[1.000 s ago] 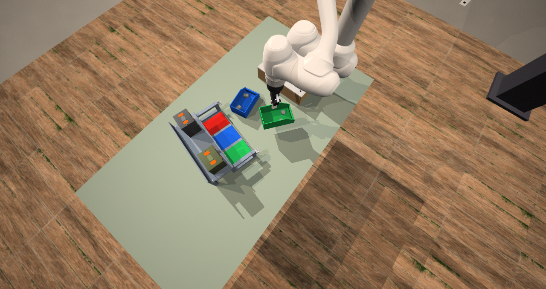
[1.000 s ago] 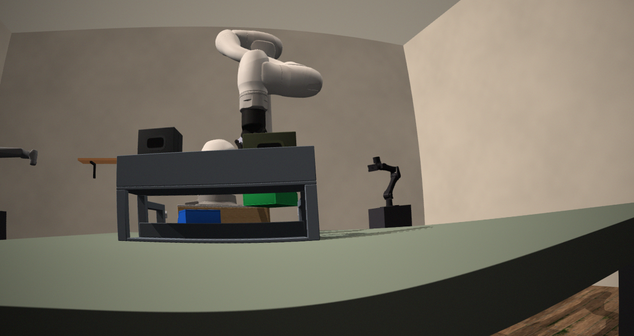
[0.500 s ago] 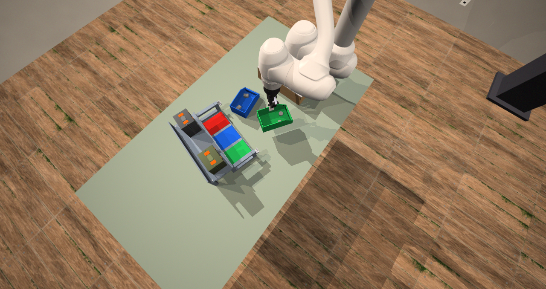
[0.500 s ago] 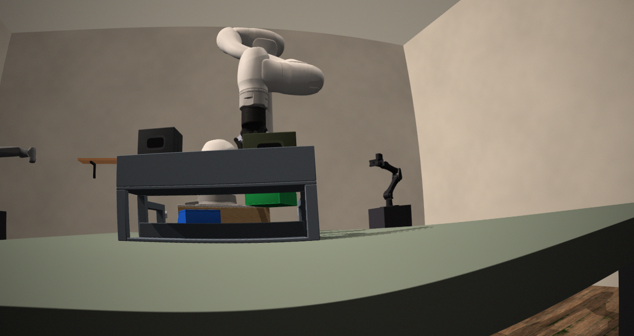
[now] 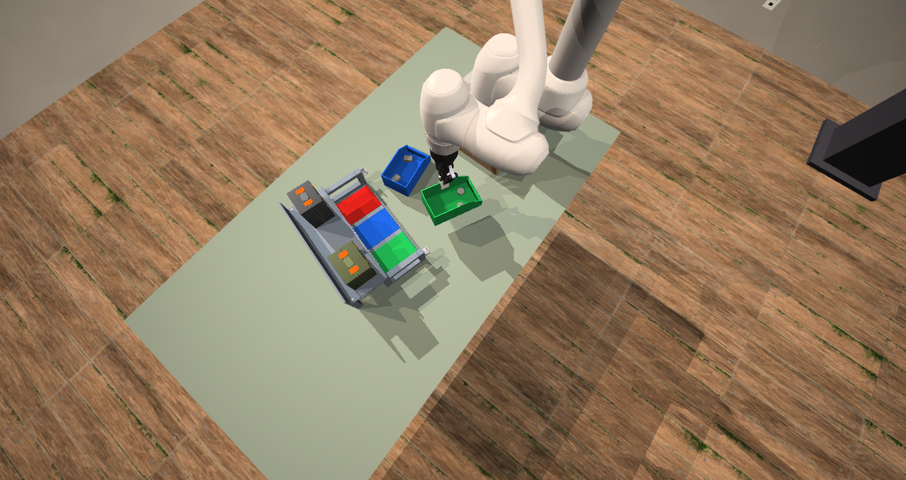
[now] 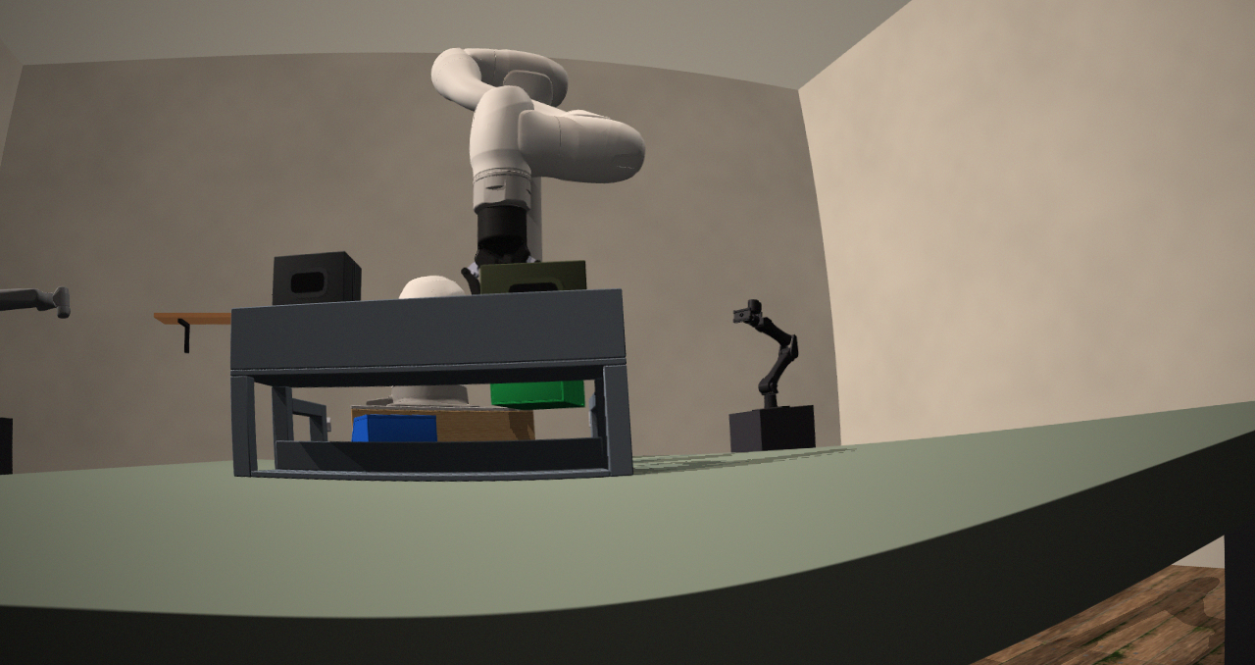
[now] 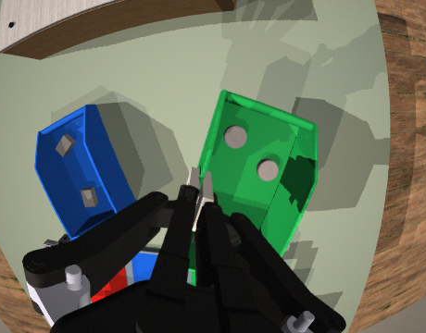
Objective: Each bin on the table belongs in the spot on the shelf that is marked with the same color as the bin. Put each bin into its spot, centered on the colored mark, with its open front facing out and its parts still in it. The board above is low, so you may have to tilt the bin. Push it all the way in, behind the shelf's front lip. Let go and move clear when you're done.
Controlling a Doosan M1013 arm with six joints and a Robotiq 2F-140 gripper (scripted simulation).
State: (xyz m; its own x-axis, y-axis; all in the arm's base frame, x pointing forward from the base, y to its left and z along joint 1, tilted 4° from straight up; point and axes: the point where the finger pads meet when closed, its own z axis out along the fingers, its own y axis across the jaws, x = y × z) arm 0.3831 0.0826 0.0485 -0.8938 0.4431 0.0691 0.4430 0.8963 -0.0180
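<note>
My hand is 50 mm to the right of the green bin, 40 mm above it and 20 mm short of it. Round my hand: black box 310 mm ahead, 270 mm to the right; then olive box 370 mm ahead, 40 mm to the right, 10 mm below; then blue bin 180 mm to the right, 130 mm below, 10 mm behind.
</note>
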